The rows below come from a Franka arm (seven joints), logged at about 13 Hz.
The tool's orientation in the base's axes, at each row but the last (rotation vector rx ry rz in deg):
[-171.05, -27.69, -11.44]
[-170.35, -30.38, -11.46]
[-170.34, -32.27, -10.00]
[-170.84, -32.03, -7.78]
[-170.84, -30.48, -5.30]
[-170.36, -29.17, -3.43]
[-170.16, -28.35, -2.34]
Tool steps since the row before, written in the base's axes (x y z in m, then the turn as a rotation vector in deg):
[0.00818, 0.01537, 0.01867, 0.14, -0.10, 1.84]
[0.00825, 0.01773, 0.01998, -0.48, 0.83, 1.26]
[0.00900, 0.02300, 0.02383, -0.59, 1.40, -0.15]
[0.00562, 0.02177, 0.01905, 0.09, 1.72, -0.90]
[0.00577, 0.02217, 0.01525, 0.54, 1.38, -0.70]
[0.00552, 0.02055, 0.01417, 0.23, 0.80, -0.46]
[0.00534, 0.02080, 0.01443, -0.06, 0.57, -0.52]
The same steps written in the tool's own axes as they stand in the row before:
[0.01514, -0.01352, -0.01548, 0.37, -0.02, -1.81]
[0.01661, -0.01542, -0.01637, 0.02, -1.05, -1.18]
[0.01971, -0.02002, -0.01971, -0.07, -1.50, 0.28]
[0.01500, -0.01977, -0.01589, 0.60, -1.48, 1.10]
[0.01418, -0.02017, -0.01223, 0.92, -1.03, 0.88]
[0.01281, -0.01902, -0.01130, 0.45, -0.62, 0.56]
[0.01242, -0.01956, -0.01151, 0.10, -0.49, 0.59]

